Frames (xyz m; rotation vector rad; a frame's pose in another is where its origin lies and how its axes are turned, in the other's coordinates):
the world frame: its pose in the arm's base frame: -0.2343 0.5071 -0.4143 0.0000 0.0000 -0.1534
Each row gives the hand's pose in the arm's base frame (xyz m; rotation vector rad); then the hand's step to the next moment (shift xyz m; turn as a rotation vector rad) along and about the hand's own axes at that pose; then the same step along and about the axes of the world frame.
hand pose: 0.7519 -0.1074 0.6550 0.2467 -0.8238 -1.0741
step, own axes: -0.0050 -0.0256 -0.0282 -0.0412 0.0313 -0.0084
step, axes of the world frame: 0.0033 -0.0134 -0.0358 0.0105 0.0507 -0.0080
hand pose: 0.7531 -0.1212 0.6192 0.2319 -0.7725 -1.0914
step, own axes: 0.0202 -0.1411 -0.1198 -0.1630 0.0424 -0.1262
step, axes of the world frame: 0.0008 -0.1077 -0.1519 0.0540 0.1459 -0.1417
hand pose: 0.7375 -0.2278 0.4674 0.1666 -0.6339 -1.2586
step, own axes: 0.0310 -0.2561 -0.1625 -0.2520 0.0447 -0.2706
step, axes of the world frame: -0.0982 -0.1634 -0.2380 0.1094 0.2060 -0.2904
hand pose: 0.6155 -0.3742 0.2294 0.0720 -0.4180 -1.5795
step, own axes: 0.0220 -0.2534 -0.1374 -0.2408 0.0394 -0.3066
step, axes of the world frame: -0.1909 -0.0829 -0.2007 0.1173 0.1882 -0.3231
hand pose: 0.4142 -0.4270 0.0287 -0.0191 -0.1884 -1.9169
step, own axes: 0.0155 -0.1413 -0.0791 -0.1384 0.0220 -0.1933
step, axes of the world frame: -0.1330 0.0015 -0.0937 0.0684 0.1061 -0.2026
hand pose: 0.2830 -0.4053 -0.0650 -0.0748 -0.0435 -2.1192
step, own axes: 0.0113 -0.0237 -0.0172 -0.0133 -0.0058 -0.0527
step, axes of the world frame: -0.0267 -0.0024 -0.0164 -0.0016 0.0110 -0.0535
